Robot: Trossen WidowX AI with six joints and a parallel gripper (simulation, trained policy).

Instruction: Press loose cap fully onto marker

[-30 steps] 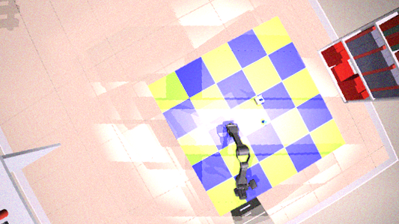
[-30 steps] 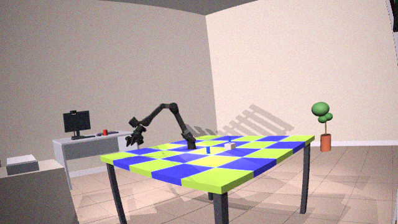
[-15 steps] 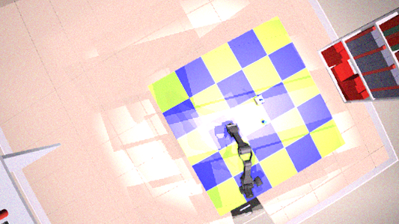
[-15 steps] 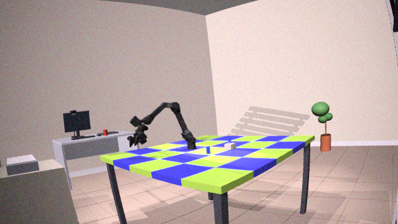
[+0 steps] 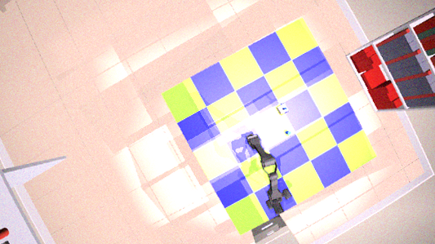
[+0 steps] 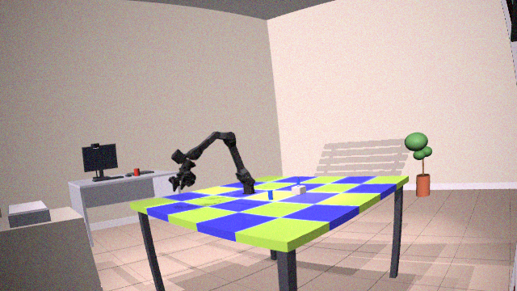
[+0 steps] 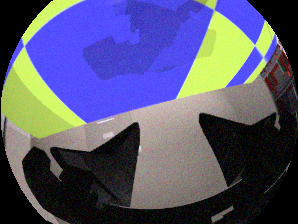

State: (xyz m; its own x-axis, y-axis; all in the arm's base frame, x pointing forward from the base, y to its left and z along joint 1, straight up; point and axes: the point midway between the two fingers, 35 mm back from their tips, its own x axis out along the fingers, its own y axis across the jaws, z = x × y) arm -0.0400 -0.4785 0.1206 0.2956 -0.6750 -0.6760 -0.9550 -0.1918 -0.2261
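Now: gripper tip 300 mm short of the blue cap, 400 mm to the right of it and 70 mm above it. Also, from my gripper tip: white holder block: 350 mm ahead, 590 mm to the left, 80 mm below.
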